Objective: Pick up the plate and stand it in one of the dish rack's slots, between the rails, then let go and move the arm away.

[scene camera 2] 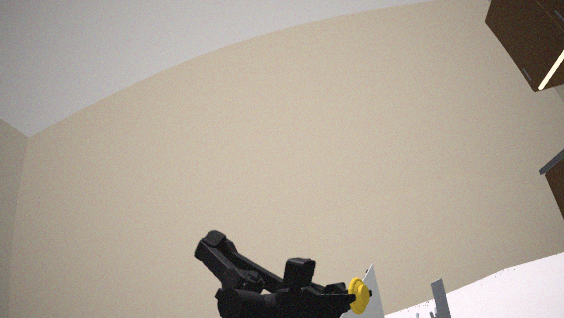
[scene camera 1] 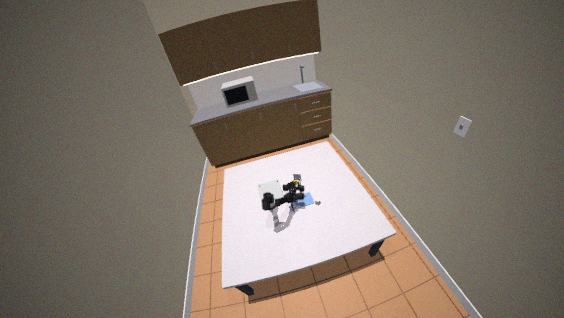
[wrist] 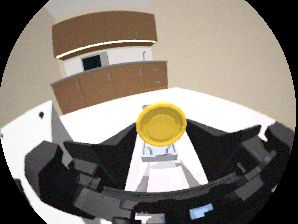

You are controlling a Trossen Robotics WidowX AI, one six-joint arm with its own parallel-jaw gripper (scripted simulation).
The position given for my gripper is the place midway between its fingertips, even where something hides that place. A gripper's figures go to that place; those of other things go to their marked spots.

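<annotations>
There's a yellow plate [wrist: 161,124] that's 9 cm from the lens, and my gripper [wrist: 160,123] is 10 cm from the lens.
</annotations>
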